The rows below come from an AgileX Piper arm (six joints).
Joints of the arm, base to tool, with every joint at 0 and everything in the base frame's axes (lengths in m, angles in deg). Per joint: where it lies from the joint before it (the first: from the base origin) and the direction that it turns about. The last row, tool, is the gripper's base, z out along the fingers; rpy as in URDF.
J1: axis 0 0 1 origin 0.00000 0.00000 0.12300
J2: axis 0 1 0 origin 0.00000 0.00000 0.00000
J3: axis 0 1 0 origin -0.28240 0.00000 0.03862
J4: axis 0.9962 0 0.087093 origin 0.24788 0.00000 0.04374
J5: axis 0 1 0 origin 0.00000 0.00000 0.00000
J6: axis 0.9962 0 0.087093 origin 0.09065 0.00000 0.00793
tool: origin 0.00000 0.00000 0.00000 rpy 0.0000 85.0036 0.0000
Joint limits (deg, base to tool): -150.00..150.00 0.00..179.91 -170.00..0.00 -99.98..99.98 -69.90..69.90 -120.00..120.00
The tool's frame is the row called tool.
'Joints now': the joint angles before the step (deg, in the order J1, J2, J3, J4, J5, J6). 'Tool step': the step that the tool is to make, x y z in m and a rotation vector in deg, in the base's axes. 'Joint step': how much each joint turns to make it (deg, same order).
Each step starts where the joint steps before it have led.
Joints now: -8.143 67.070 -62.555 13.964 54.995 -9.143
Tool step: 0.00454 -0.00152 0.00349 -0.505 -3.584 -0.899
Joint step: -0.002 0.000 -0.001 0.002 -3.729 -0.003
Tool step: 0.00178 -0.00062 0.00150 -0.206 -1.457 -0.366
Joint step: 0.003 0.001 0.000 -0.003 -1.518 0.004
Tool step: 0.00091 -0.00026 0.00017 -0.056 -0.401 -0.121
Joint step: -0.001 0.083 -0.001 0.002 -0.501 -0.002
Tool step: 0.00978 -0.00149 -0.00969 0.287 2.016 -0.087
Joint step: 0.000 2.381 0.003 -0.001 -0.358 0.001
